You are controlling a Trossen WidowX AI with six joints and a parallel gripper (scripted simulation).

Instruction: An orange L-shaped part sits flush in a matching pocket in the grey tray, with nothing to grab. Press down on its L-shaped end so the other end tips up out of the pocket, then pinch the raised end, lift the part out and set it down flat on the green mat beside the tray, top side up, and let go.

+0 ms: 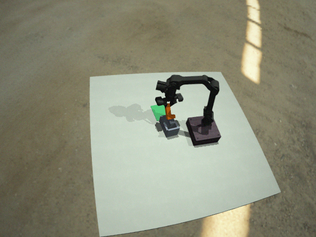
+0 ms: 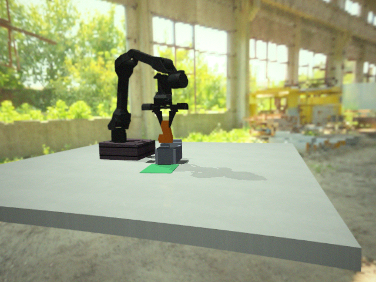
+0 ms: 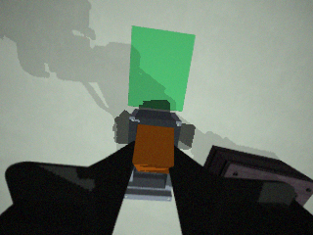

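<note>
Now: gripper tip 1 cm short of the green mat, 8 cm to the left of it and 17 cm above it. Also, from my gripper tip: orange L-shaped part: 2 cm behind, 3 cm to the left, 3 cm below.
</note>
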